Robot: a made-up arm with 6 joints.
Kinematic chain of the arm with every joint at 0, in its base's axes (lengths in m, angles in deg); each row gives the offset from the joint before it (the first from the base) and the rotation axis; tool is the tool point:
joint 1: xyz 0 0 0.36 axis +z
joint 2: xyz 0.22 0 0 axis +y
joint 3: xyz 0 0 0.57 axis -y
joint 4: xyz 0 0 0.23 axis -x
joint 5: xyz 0.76 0 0 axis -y
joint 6: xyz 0.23 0 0 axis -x
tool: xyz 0 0 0
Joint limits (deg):
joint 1: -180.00..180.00
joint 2: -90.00..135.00
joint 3: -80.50..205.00
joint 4: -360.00..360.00
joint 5: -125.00..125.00
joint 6: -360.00..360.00
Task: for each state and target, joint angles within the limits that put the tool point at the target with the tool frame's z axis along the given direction. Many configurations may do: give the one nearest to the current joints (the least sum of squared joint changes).
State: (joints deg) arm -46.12 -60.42 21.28 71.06 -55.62 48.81
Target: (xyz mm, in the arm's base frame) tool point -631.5 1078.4 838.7 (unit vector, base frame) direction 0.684 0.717 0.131
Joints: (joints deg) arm -63.05 -82.40 63.01 56.10 -22.84 27.13
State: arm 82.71 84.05 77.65 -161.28 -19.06 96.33
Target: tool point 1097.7 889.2 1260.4 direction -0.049 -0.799 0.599
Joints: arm 37.44 80.07 115.96 -142.35 -15.96 105.60
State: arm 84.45 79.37 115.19 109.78 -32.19 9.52
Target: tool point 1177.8 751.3 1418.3 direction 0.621 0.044 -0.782
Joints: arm 32.93 54.92 86.80 147.13 -4.47 50.31
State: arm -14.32 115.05 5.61 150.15 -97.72 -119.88
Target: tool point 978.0 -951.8 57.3 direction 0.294 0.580 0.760
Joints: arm -38.49 69.86 -0.07 140.41 -111.55 -144.64
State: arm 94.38 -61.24 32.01 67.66 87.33 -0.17
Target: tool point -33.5 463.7 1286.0 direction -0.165 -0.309 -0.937
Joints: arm 64.80 -47.50 -20.67 95.19 83.87 42.34
